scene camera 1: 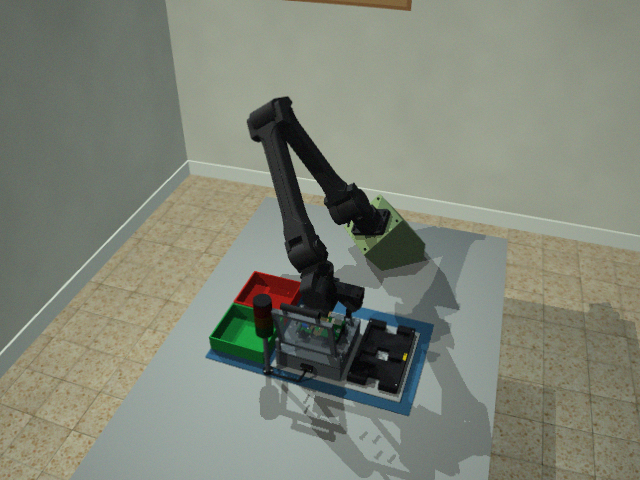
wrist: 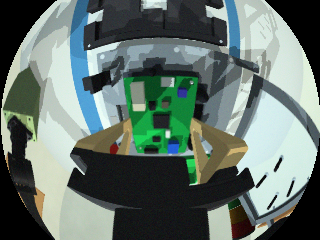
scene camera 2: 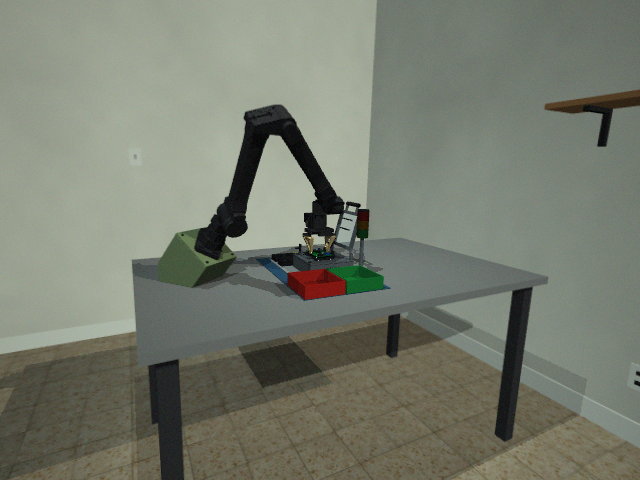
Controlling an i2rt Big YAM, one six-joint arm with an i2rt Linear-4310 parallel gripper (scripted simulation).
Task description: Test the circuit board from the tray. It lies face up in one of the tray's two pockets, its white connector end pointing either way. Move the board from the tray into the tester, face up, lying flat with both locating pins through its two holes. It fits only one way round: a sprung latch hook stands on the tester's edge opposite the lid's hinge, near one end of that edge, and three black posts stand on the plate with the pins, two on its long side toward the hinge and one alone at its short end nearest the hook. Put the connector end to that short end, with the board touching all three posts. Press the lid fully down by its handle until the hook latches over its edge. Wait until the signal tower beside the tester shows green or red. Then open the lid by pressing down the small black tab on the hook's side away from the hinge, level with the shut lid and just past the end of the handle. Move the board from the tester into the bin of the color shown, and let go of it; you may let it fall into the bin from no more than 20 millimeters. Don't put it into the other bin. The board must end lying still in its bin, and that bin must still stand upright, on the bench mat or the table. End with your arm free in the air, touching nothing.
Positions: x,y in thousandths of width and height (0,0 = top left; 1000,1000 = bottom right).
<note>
In view: my gripper (wrist: 505,510), a green bin (scene camera 1: 371,680), a red bin (scene camera 1: 440,605), a green circuit board (wrist: 505,448), a clear lid (scene camera 1: 490,697) and a tester plate (wrist: 473,285).
The green bin is seen too in scene camera 2 (scene camera 2: 573,584). The red bin shows as well in scene camera 2 (scene camera 2: 487,593). The clear lid is seen too in scene camera 2 (scene camera 2: 541,478).
</note>
